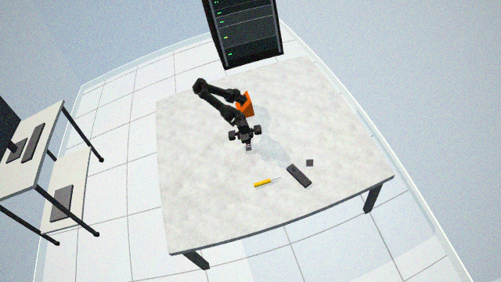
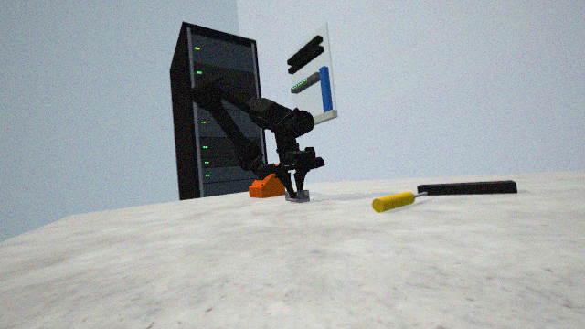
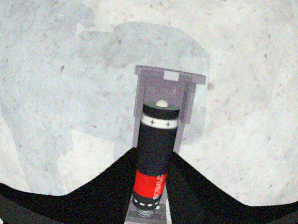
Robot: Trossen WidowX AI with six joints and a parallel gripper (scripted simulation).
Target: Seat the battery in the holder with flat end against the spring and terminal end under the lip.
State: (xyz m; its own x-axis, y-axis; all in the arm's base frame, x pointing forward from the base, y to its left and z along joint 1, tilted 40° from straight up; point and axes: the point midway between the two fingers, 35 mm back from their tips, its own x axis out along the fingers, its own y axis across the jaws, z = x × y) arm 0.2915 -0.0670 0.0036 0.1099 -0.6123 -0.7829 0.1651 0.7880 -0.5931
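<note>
The battery is 1 cm above my gripper tip. The rest, counted from my gripper tip: black bar (32 cm ahead, 20 cm to the left, 1 cm above); yellow-handled screwdriver (30 cm ahead, 4 cm to the left); dark square (28 cm to the left, 26 cm ahead, 1 cm below).
</note>
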